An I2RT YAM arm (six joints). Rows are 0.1 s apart.
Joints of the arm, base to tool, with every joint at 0 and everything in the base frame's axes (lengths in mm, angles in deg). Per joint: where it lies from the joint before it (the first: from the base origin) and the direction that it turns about. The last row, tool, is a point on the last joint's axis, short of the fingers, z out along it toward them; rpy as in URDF.
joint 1: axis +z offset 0 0 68
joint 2: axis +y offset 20 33.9 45.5
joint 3: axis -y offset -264 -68.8 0
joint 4: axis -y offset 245 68.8 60
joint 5: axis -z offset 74 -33.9 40.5
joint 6: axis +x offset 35.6 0 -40.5
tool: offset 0 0 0 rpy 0 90 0
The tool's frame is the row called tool.
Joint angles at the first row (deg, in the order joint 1, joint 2, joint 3, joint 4, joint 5, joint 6):
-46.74 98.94 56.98 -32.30 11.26 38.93
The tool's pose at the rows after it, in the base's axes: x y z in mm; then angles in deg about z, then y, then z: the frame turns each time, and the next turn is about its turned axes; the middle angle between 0 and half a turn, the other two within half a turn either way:
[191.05 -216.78 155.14 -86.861 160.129 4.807]
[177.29 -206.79 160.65 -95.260 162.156 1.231]
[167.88 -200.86 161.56 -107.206 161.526 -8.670]
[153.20 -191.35 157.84 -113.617 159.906 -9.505]
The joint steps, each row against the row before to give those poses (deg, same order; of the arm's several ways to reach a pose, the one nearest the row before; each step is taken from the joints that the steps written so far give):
-0.33 -5.40 -4.85 -0.76 1.30 3.94
-0.63 -2.99 -1.36 -4.91 0.51 4.51
-0.29 -1.42 -1.06 -2.91 2.73 1.82
-0.74 -2.91 -3.75 -0.04 2.32 4.77

